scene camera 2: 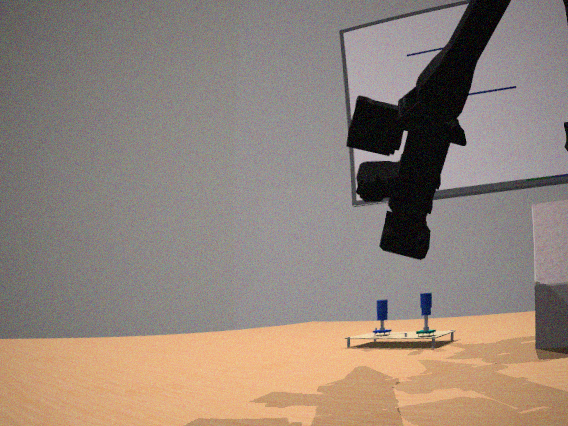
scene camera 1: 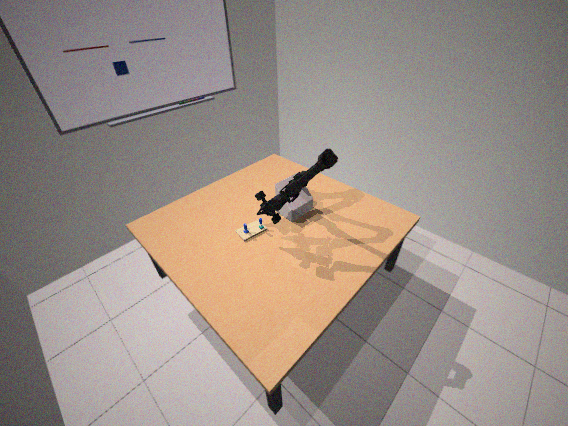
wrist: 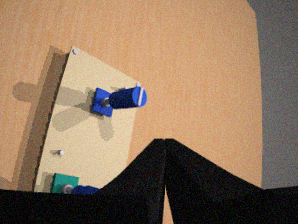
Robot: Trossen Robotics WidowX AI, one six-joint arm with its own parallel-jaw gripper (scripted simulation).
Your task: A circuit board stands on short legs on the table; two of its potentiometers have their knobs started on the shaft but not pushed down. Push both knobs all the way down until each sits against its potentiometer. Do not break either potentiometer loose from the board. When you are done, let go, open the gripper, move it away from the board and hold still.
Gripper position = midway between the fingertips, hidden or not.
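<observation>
My gripper (scene camera 2: 396,248) is shut and holds nothing. The wrist view gives the same gripper (wrist: 163,148).
</observation>
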